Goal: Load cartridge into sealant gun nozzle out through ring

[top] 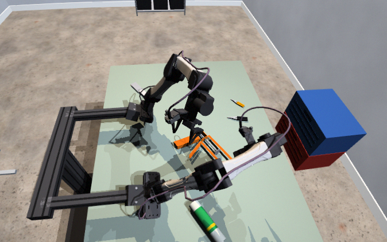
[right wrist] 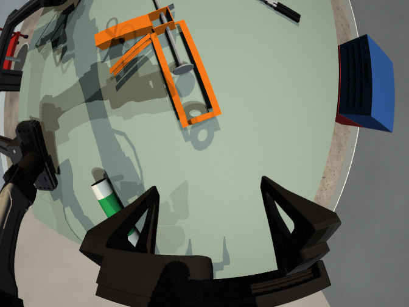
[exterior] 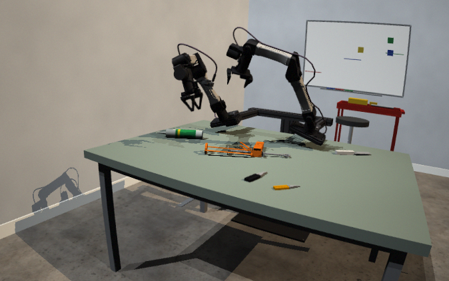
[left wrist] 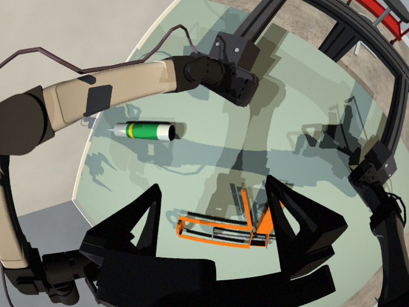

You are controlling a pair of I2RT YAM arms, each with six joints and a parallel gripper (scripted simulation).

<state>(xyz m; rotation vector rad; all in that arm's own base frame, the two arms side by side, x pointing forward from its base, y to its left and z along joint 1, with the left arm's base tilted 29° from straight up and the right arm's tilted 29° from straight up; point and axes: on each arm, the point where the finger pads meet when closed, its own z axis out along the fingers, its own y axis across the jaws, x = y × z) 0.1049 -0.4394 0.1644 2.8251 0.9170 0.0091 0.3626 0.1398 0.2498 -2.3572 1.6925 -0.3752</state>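
Observation:
Now: the plunger rod 130 mm behind my right hand, 290 mm to the left of it and 200 mm below it. Round my right hand: grey thumb plate 130 mm behind, 310 mm to the left, 200 mm below; then orange sealant gun 140 mm behind, 230 mm to the left, 200 mm below; then cartridge 190 mm behind, 230 mm to the right, 190 mm below.

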